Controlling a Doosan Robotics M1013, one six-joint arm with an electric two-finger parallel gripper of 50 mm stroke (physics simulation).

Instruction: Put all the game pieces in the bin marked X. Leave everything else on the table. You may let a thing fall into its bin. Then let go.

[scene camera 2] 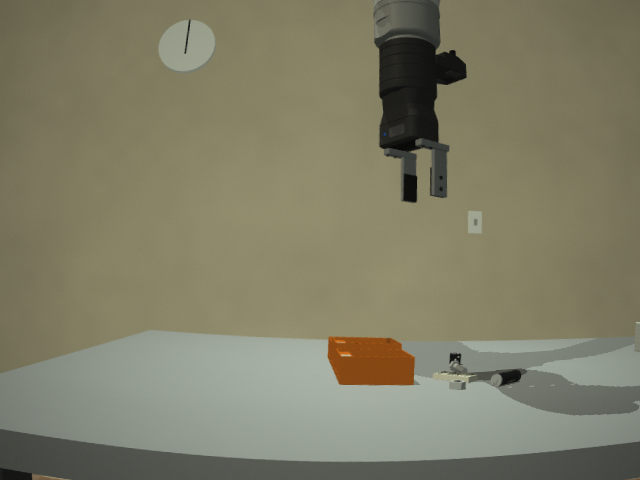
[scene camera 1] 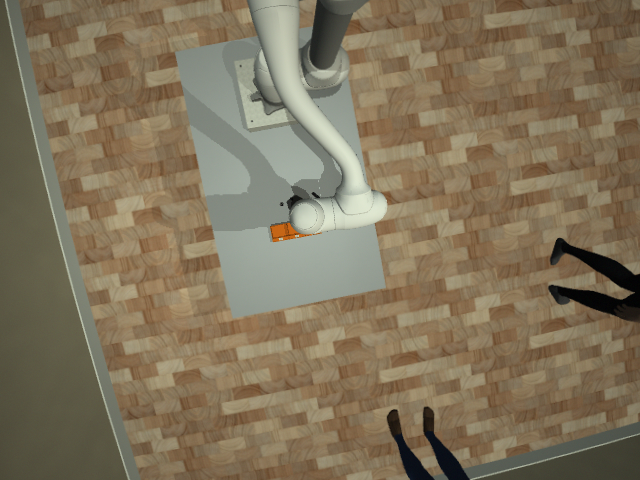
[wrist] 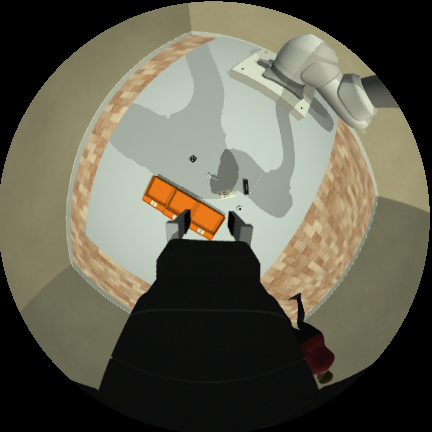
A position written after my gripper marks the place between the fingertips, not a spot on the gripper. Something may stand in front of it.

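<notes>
An orange three-compartment bin is visible in scene camera 2, the bin (scene camera 2: 355,360) appearing in the wrist view as well, the bin (wrist: 171,201). My gripper (scene camera 2: 423,199) is visible too, and the wrist view shows the gripper (wrist: 208,217).
</notes>
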